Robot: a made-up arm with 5 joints.
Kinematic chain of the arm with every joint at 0, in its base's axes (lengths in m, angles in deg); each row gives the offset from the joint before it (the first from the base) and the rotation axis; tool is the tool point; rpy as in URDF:
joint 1: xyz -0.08 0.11 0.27 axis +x
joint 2: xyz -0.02 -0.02 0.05 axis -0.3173 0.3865 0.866
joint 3: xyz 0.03 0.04 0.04 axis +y
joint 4: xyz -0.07 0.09 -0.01 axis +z
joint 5: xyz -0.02 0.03 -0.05 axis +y
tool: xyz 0.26 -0.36 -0.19 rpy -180 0 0
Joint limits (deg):
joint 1: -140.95..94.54
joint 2: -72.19..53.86
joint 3: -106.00..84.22
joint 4: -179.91..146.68
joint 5: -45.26..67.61
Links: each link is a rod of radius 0.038 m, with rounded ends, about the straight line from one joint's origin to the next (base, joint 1, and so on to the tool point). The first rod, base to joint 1, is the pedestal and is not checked.
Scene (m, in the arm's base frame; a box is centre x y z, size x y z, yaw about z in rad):
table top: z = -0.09
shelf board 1: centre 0.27 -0.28 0 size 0.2 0.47 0.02 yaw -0.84
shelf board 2: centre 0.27 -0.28 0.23 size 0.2 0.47 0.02 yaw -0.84
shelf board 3: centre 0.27 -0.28 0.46 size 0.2 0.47 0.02 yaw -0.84
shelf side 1: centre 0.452 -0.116 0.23 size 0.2 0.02 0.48 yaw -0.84
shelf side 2: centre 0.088 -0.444 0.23 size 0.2 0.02 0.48 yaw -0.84
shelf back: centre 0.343 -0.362 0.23 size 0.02 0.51 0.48 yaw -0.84
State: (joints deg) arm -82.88 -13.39 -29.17 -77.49 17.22
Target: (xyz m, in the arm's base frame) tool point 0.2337 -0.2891 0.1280
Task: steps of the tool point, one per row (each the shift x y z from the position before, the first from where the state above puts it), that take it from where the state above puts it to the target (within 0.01 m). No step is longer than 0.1 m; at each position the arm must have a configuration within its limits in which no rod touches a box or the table.
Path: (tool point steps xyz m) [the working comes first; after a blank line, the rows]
Joints at the target: -107.42 -17.71 -62.68 -112.12 60.27
Straight joint move there: touches shelf board 2, shelf side 2.

1: 0.0326 -0.0007 -0.0236
2: 0.0322 0.0015 -0.0284
3: 0.0331 0.0056 -0.0315
4: 0.0344 0.0113 -0.0311
5: 0.0289 -0.0156 -0.0121
6: 0.0476 -0.0118 -0.0131
7: 0.0631 -0.0021 -0.0169
8: 0.0736 0.0142 -0.0245
9: 0.0760 0.0361 -0.0354
10: 0.0122 -0.0251 0.0227
11: 0.0033 -0.0286 0.0242

